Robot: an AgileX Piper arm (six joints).
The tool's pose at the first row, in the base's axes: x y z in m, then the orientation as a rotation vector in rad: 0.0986, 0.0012, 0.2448, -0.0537, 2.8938, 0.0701
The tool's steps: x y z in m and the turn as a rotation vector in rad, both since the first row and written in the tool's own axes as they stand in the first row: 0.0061, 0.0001, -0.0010, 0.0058, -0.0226, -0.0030; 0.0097, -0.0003, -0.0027, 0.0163, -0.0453, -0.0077; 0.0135, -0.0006, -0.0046, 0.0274, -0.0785, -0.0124; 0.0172, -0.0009, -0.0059, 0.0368, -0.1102, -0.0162; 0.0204, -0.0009, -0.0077, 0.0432, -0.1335, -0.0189; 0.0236, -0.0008, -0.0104, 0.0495, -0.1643, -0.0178; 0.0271, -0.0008, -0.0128, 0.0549, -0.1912, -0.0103; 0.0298, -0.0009, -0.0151, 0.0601, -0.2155, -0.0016; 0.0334, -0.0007, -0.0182, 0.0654, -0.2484, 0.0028; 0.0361, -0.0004, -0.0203, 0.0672, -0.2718, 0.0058
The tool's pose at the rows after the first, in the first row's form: 0.0924, 0.0011, 0.2443, -0.0558, 2.8712, 0.0614; 0.0886, 0.0005, 0.2450, -0.0595, 2.8484, 0.0457; 0.0844, -0.0001, 0.2459, -0.0625, 2.8151, 0.0296; 0.0805, -0.0005, 0.2463, -0.0646, 2.7832, 0.0163; 0.0770, -0.0007, 0.2472, -0.0660, 2.7597, 0.0074; 0.0732, -0.0009, 0.2491, -0.0618, 2.7290, -0.0005; 0.0693, -0.0011, 0.2505, -0.0492, 2.7024, -0.0060; 0.0661, -0.0014, 0.2521, -0.0353, 2.6785, -0.0110; 0.0618, -0.0015, 0.2542, -0.0270, 2.6457, -0.0166; 0.0587, -0.0014, 0.2556, -0.0217, 2.6224, -0.0178
